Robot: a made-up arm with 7 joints.
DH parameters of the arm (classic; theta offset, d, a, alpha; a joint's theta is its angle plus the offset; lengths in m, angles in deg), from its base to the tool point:
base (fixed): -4.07 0 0 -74.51
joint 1: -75.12 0.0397 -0.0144 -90
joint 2: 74 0 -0.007 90
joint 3: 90 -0.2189 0.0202 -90
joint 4: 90 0.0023 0.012 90
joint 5: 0 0.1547 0 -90
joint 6: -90 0 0.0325 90
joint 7: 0 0 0 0
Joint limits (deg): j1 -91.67..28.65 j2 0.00..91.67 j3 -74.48..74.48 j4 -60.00..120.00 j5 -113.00..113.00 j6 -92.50..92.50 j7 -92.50..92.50
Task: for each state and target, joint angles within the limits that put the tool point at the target. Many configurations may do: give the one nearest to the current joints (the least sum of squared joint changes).
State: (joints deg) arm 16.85 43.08 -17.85 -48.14 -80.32 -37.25 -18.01
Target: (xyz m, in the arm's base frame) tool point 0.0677 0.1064 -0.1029
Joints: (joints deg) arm 19.85 46.66 -11.57 -58.69 -79.22 -39.51 -18.01
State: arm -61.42 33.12 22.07 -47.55 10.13 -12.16 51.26
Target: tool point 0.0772 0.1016 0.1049
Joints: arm -76.09 48.87 32.60 -60.00 9.09 -15.90 51.26
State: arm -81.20 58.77 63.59 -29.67 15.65 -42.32 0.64
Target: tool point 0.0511 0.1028 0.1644
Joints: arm -91.67 73.40 22.47 -44.00 20.28 -36.48 0.64
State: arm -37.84 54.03 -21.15 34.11 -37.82 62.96 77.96
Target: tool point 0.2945 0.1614 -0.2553
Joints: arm -49.52 30.13 -22.36 63.78 -33.90 38.90 77.96
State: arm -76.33 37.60 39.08 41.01 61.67 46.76 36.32
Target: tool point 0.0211 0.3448 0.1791
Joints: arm -87.68 82.94 57.60 19.13 65.51 48.07 36.32
